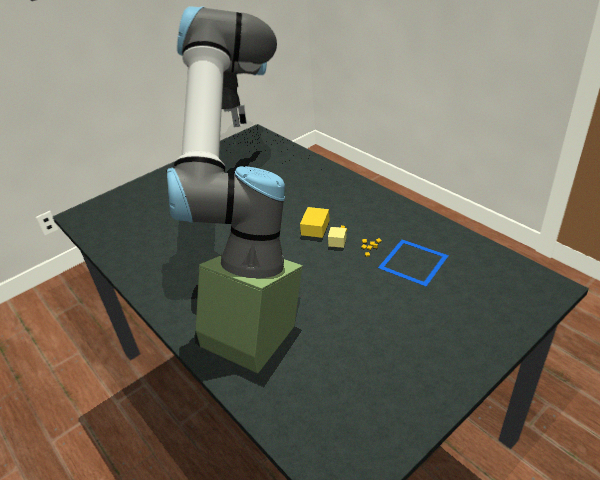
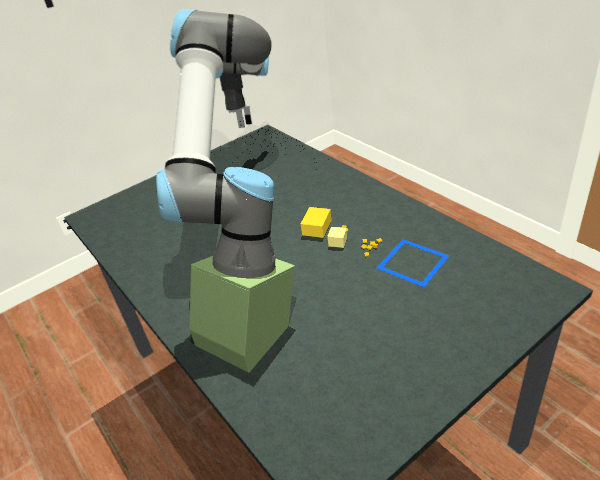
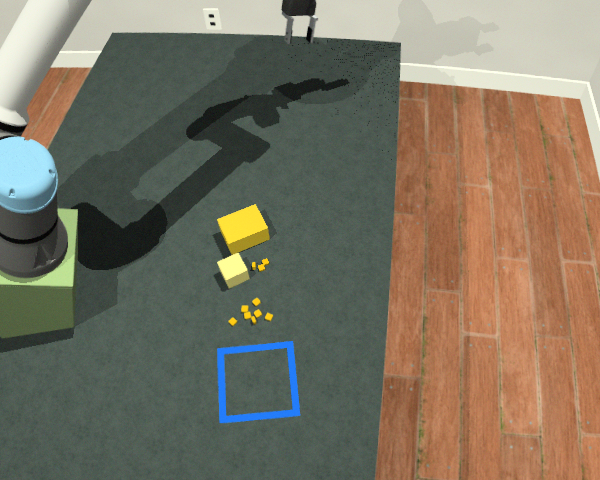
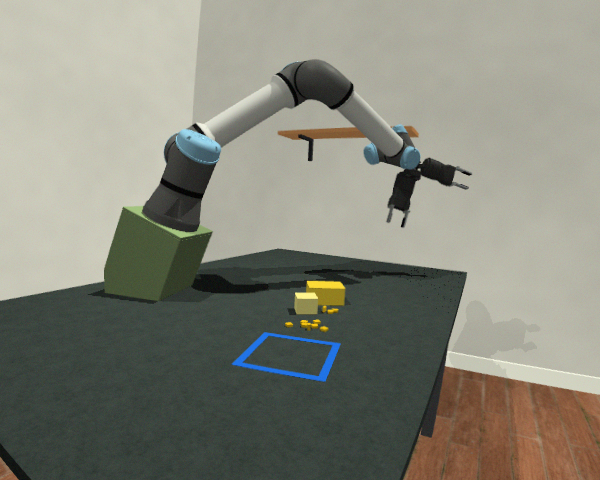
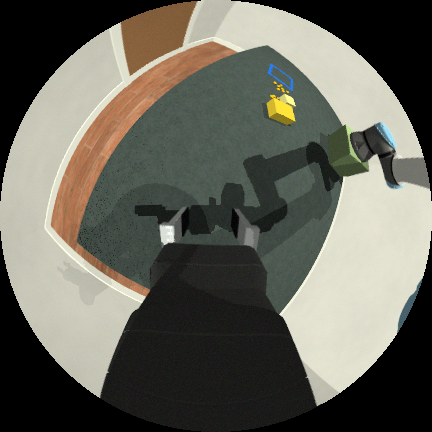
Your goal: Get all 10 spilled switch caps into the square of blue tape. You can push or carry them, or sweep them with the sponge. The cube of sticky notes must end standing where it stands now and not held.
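Pixels of known places: hand, tool point: (image 1: 239, 120) (image 2: 244, 121) (image 3: 299, 34) (image 4: 396, 220) (image 5: 209, 220); arm's base, link origin: (image 1: 252, 264) (image 2: 243, 264) (image 3: 28, 244) (image 4: 170, 219) (image 5: 358, 146).
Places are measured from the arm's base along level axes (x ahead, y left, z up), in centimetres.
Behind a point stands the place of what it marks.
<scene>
Small orange switch caps lie outside the blue tape square (image 1: 403, 275) @(x 38.0, y -17.3, z -19.3 cm) (image 3: 259, 416) @(x 45.8, y -22.6, z -19.4 cm) (image 4: 279, 371) @(x 46.1, y -22.4, z -19.3 cm). One loose group of caps (image 1: 367, 254) @(x 37.8, y -4.2, z -18.8 cm) (image 3: 257, 313) (image 4: 288, 324) @(x 38.2, y -4.5, z -18.8 cm) lies between the square and the pale yellow sticky-note cube (image 1: 337, 237) @(x 35.2, y 5.4, z -15.8 cm) (image 2: 337, 237) @(x 35.3, y 5.2, z -15.7 cm) (image 3: 233, 270) @(x 37.2, y 6.0, z -15.6 cm) (image 4: 305, 303) @(x 37.7, y 4.7, z -16.7 cm); three more caps (image 3: 265, 261) @(x 42.9, y 10.4, z -18.8 cm) lie beside the cube. The cube stands upright on the table. The larger yellow sponge (image 1: 314, 222) @(x 35.2, y 15.0, z -14.8 cm) (image 3: 243, 229) @(x 37.9, y 15.7, z -14.8 cm) (image 4: 325, 293) @(x 38.8, y 13.9, z -16.3 cm) (image 5: 280, 111) @(x 38.4, y 20.4, z -14.8 cm) rests behind it. My gripper (image 3: 299, 42) @(x 46.3, y 62.2, z 0.9 cm) (image 4: 395, 224) @(x 46.3, y 62.2, z 0.9 cm) (image 5: 209, 216) @(x 46.3, y 62.2, z 0.9 cm) is open and empty, high above the table's far end, away from these objects.
The second gripper (image 4: 468, 180) on the bracket points sideways, open. The green base block (image 1: 227, 315) @(x -11.6, y -3.5, z -6.0 cm) (image 3: 37, 310) @(x 0.5, y -9.2, z -10.0 cm) (image 4: 142, 260) @(x -0.1, y -9.4, z -9.6 cm) carries the arm on the table. A wooden shelf (image 4: 345, 132) is on the wall behind the arm. Walls stand beyond the table's far end.
</scene>
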